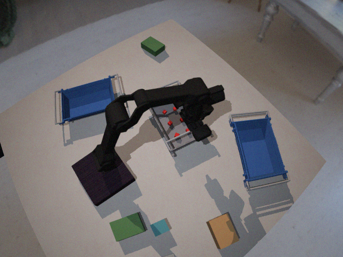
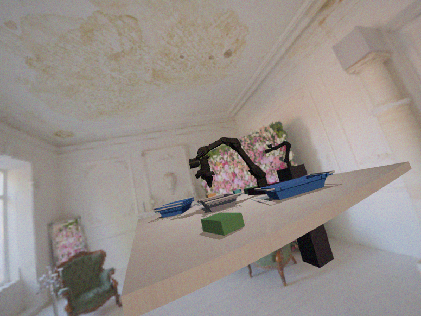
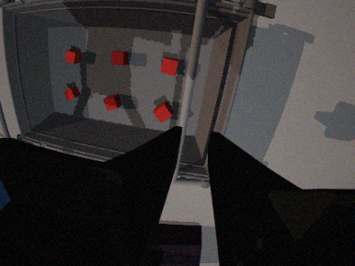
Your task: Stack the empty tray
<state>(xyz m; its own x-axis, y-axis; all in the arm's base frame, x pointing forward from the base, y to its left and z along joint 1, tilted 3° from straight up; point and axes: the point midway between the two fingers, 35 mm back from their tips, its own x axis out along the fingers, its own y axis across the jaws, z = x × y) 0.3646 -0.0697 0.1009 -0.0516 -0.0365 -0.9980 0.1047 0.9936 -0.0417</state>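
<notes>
Right now my gripper tip is 42 cm to the right of the blue tray, 30 cm past it and 8 cm above it. From my gripper tip the other things lie so: red block (11 cm below, 4 cm to the left, 3 cm behind); then orange block (41 cm to the right, 12 cm behind, 10 cm below); then teal block (31 cm behind, 26 cm to the right, 10 cm below).
</notes>
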